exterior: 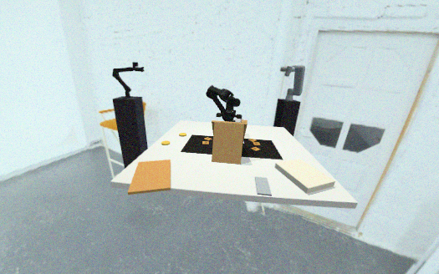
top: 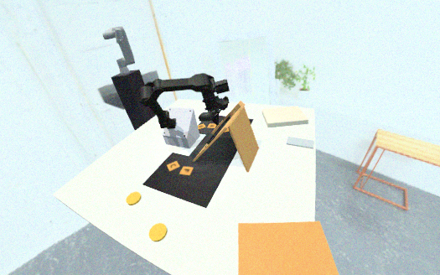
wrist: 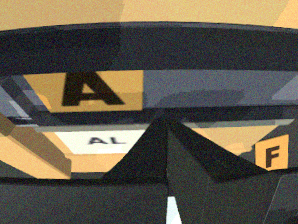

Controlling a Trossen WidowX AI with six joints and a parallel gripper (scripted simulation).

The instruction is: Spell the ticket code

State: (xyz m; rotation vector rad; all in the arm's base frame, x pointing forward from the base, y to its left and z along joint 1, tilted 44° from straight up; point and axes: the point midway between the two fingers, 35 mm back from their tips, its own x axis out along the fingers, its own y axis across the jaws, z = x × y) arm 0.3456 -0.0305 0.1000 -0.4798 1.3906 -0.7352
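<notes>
Now: gripper tip 4 cm past the letter tile, 25 cm to the right of it and 19 cm above it. The rest, counted from my gripper tip: white ticket: 4 cm behind, 5 cm to the left, 9 cm below; black mat: 14 cm behind, 6 cm to the left, 20 cm below; grey card: 44 cm ahead, 14 cm to the left, 19 cm below.
</notes>
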